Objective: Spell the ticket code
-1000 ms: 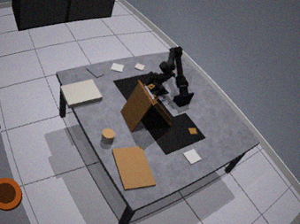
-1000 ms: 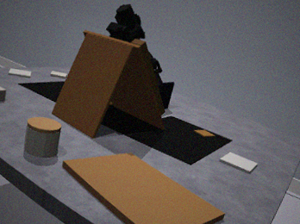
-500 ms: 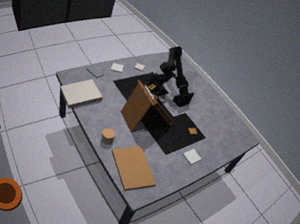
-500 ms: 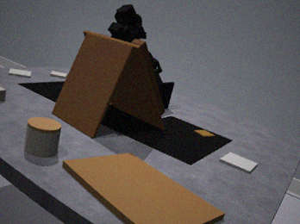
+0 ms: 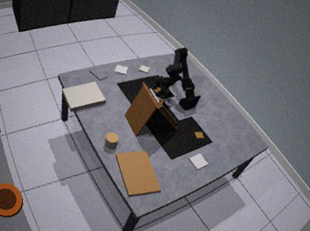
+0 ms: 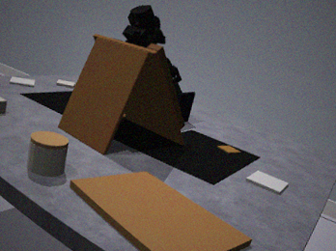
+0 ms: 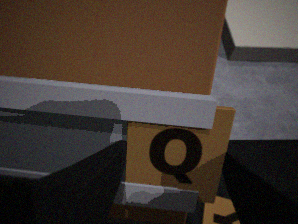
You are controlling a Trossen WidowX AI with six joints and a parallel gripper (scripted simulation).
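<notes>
The white ticket lies 10 cm to the left of my gripper tip, 8 cm below it and 5 cm behind it. Also, from my gripper tip: lidded jar: 39 cm ahead, 18 cm to the left, 14 cm below; then black mat: 18 cm below, 15 cm behind, 5 cm to the left; then cream block: 40 cm ahead, 27 cm to the right, 16 cm below.
</notes>
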